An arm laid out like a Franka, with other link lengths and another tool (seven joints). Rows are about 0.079 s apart.
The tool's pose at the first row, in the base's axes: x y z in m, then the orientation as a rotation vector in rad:
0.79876, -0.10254, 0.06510, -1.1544, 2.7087, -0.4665
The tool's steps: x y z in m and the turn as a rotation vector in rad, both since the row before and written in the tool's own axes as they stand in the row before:
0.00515, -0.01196, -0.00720, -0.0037, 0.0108, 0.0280
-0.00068, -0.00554, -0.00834, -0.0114, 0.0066, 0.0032
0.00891, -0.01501, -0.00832, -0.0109, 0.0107, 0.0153
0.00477, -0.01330, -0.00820, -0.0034, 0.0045, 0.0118
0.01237, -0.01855, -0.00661, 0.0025, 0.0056, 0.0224
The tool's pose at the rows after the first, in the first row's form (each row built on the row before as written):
0.80136, -0.11249, 0.07585, -1.1165, 2.7323, -0.4653
0.80334, -0.11386, 0.08559, -1.1151, 2.7454, -0.4544
0.80480, -0.12843, 0.09822, -1.0965, 2.7669, -0.4453
0.80807, -0.13908, 0.11017, -1.0807, 2.7775, -0.4424
0.80936, -0.15898, 0.12213, -1.0483, 2.7902, -0.4468

